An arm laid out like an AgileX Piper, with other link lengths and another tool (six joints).
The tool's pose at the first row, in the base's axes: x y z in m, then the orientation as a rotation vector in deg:
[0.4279, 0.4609, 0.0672, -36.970, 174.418, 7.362]
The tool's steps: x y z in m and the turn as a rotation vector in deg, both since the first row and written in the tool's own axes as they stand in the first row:
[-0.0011, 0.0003, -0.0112, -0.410, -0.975, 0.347]
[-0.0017, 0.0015, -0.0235, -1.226, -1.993, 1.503]
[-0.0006, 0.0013, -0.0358, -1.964, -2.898, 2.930]
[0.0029, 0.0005, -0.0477, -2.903, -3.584, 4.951]
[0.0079, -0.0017, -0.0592, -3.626, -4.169, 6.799]
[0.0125, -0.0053, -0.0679, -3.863, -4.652, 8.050]
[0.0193, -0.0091, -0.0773, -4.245, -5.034, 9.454]
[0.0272, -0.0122, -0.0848, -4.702, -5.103, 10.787]
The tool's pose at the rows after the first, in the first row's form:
[0.4287, 0.4607, 0.0784, -36.217, 173.662, 8.269]
[0.4286, 0.4609, 0.0908, -34.264, 173.184, 9.813]
[0.4276, 0.4592, 0.1030, -31.935, 172.860, 11.200]
[0.4246, 0.4561, 0.1146, -28.782, 172.903, 12.836]
[0.4208, 0.4511, 0.1257, -25.903, 172.911, 14.107]
[0.4180, 0.4452, 0.1339, -23.929, 172.780, 14.603]
[0.4132, 0.4382, 0.1427, -21.752, 172.773, 15.292]
[0.4072, 0.4315, 0.1496, -19.743, 173.034, 16.018]

